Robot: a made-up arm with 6 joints. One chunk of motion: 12 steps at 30 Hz.
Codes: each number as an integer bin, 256 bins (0 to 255) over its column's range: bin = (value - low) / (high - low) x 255, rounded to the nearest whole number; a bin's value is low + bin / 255 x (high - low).
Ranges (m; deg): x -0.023..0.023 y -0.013..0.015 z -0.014..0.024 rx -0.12..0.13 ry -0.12..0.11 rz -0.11..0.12
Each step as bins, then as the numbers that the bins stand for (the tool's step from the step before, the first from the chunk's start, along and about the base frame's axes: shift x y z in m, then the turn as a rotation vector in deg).
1 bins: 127 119 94 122 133 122
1 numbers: -0.00009 0.00007 0.00001 0.000 0.000 0.000
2 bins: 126 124 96 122 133 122
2 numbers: -0.00027 0.00062 0.00031 0.000 0.000 0.000
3 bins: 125 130 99 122 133 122
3 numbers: -0.00045 0.00127 0.00075 0.000 0.000 0.000
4 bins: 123 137 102 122 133 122
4 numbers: -0.00081 0.00204 0.00120 0.000 0.000 0.000
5 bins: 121 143 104 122 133 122
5 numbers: -0.00117 0.00270 0.00150 0.000 0.000 0.000
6 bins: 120 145 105 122 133 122
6 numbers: -0.00135 0.00292 0.00165 0.000 0.000 0.000
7 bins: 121 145 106 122 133 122
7 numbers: -0.00117 0.00292 0.00180 0.000 0.000 0.000
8 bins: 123 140 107 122 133 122
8 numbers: -0.00081 0.00237 0.00195 0.000 0.000 0.000
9 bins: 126 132 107 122 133 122
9 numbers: -0.00027 0.00149 0.00195 0.000 0.000 0.000
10 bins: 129 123 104 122 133 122
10 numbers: 0.00027 0.00051 0.00150 0.000 0.000 0.000
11 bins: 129 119 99 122 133 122
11 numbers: 0.00027 0.00007 0.00075 0.000 0.000 0.000
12 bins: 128 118 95 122 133 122
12 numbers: 0.00009 -0.00004 0.00016 0.000 0.000 0.000
